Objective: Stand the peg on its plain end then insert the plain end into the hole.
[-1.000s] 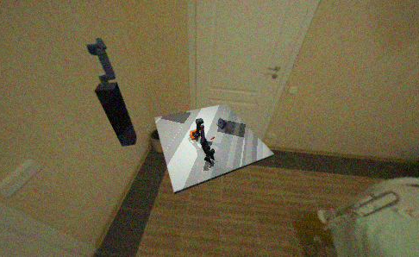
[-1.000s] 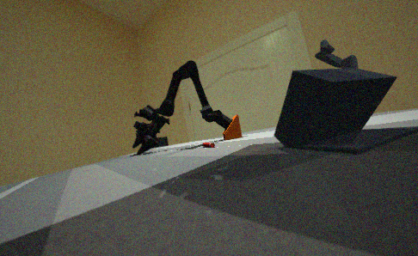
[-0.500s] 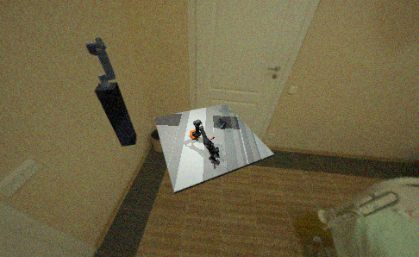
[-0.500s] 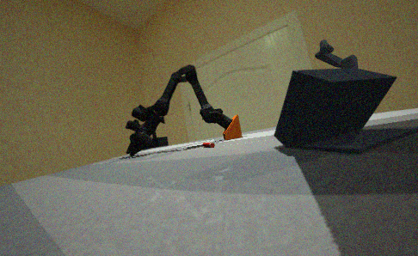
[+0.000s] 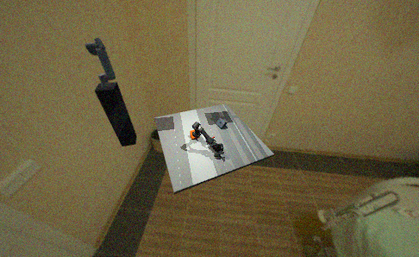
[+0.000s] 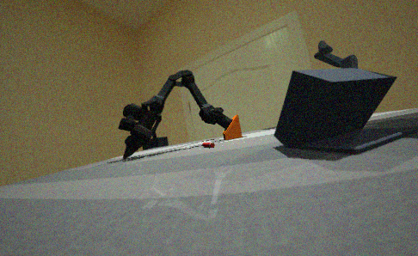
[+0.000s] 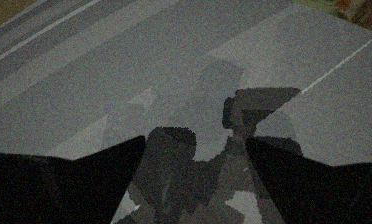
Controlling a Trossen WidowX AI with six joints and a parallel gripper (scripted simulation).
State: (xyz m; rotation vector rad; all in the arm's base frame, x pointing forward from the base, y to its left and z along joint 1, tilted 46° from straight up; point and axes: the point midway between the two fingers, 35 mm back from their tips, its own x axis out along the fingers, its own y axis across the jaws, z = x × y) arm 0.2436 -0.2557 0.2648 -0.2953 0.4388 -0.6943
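The red peg is 310 mm to the left of my gripper tip and 10 mm behind it. Also, from my gripper tip: sloped panel (540 mm to the left, 190 mm ahead, 40 mm above).
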